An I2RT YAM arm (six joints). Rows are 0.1 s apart.
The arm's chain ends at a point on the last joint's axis. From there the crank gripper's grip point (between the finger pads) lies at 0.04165 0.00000 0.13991 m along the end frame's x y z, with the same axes.
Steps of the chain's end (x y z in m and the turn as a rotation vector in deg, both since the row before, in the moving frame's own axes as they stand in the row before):
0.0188 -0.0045 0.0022 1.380 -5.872 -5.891
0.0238 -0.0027 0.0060 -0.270 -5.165 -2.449
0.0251 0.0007 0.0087 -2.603 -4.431 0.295
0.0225 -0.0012 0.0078 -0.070 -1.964 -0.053
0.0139 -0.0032 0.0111 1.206 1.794 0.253
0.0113 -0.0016 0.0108 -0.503 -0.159 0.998
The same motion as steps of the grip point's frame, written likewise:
0.0039 -0.0114 0.0056 1.380 -5.872 -5.891
0.0110 -0.0035 0.0092 -0.270 -5.165 -2.449
0.0142 0.0073 0.0113 -2.603 -4.431 0.295
0.0177 -0.0011 0.0091 -0.070 -1.964 -0.053
0.0183 -0.0059 0.0097 1.206 1.794 0.253
0.0109 0.0004 0.0109 -0.503 -0.159 0.998

